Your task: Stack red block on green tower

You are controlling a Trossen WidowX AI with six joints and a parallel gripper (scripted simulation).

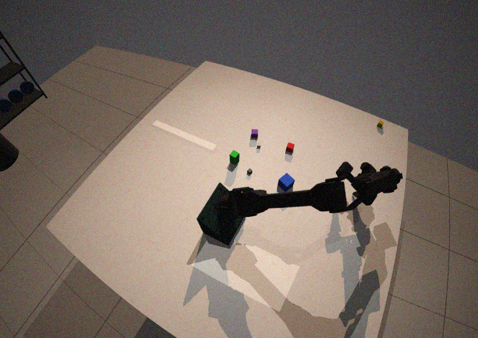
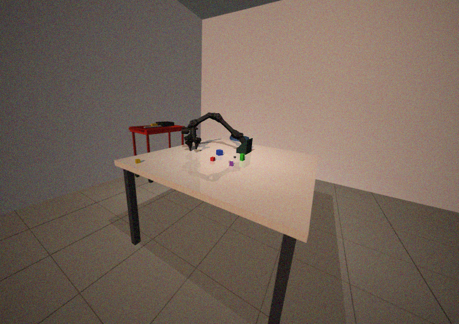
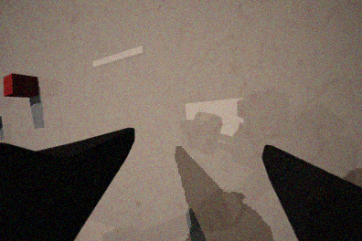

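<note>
The red block is 28 cm to the left of my gripper tip, 7 cm ahead of it and 1 cm below it. The rest, counted from my gripper tip: purple block: 46 cm to the left, 7 cm ahead, 1 cm below; blue block: 23 cm to the left, 10 cm behind; small grey block: 38 cm to the left, 12 cm behind, 2 cm below.
</note>
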